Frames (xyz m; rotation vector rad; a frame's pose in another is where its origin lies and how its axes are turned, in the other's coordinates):
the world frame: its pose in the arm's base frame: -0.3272 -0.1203 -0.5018 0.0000 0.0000 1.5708
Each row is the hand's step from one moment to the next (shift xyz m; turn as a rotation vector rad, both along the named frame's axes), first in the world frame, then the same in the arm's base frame.
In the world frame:
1: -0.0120 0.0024 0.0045 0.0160 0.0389 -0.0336
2: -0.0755 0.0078 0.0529 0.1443 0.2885 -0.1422
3: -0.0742 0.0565 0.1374 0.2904 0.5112 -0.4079
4: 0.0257 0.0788 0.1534 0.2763 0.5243 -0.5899
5: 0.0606 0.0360 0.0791 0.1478 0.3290 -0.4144
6: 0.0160 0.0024 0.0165 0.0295 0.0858 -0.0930
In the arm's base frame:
1: -0.0024 -0.0120 0.0045 -0.0389 0.0160 -0.0336
2: -0.0078 -0.0755 0.0529 -0.2885 0.1443 -0.1422
3: -0.0565 -0.0742 0.1374 -0.5112 0.2904 -0.4079
4: -0.0788 0.0257 0.1534 -0.5243 0.2763 -0.5899
5: -0.0360 0.0606 0.0791 -0.3290 0.1478 -0.4144
6: -0.0024 0.0160 0.0165 -0.0858 0.0295 -0.0930

